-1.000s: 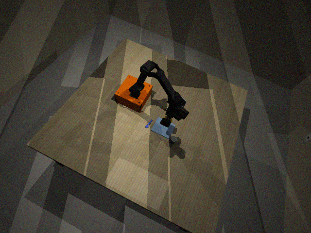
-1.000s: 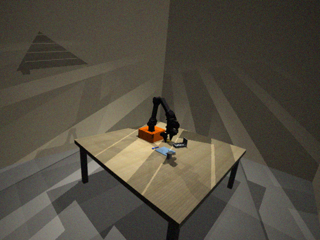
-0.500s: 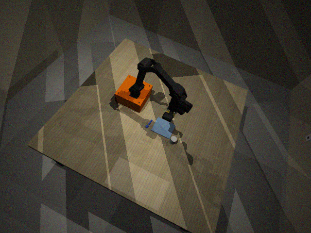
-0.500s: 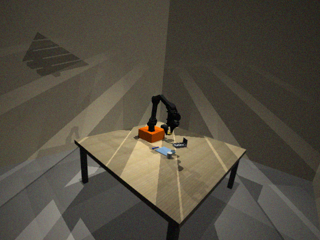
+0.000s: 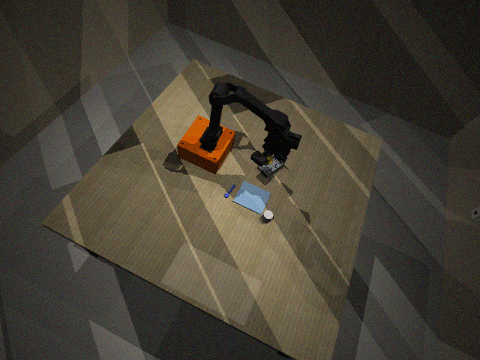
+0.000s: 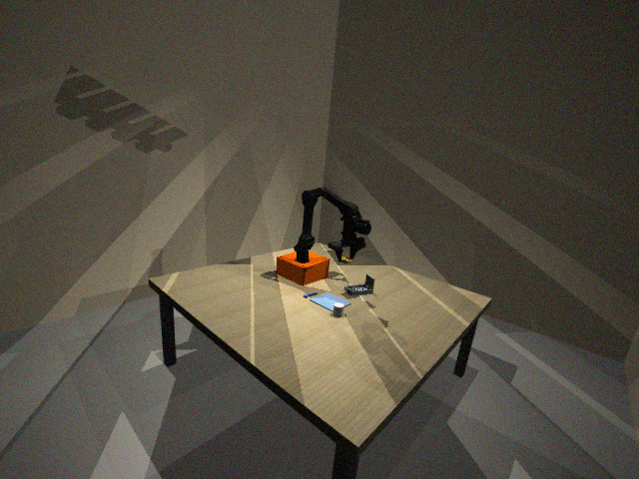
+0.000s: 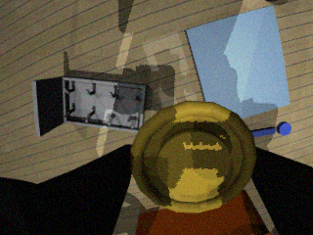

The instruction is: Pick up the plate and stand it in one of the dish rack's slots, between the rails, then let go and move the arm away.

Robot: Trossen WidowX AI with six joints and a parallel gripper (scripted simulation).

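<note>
Now: the grey dish rack 160 mm below my gripper tip, 110 mm to the left of it and 30 mm ahead of it. The rest, counted from my gripper tip: light blue mat: 180 mm below, 110 mm to the right, 10 mm ahead; white cup: 180 mm to the right, 160 mm below, 120 mm ahead; yellow plate: 10 mm above.
</note>
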